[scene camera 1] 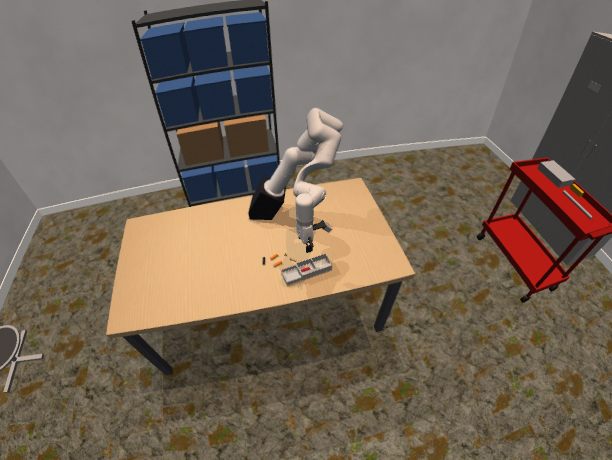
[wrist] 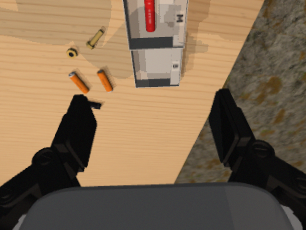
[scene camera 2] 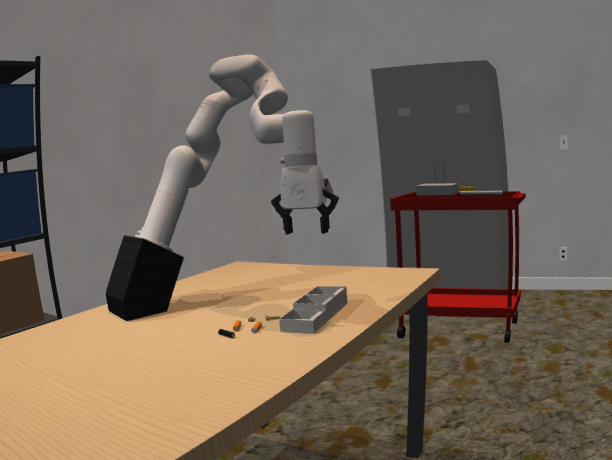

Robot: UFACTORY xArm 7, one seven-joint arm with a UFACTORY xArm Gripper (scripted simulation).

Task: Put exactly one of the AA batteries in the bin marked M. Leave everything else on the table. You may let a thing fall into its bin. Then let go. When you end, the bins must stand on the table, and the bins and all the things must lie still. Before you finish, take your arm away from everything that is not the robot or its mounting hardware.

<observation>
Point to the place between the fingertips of the gripper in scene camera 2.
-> At 306, 233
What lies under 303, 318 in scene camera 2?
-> A bin tray.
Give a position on a bin tray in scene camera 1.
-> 320, 264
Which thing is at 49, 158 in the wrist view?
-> The gripper.
</observation>
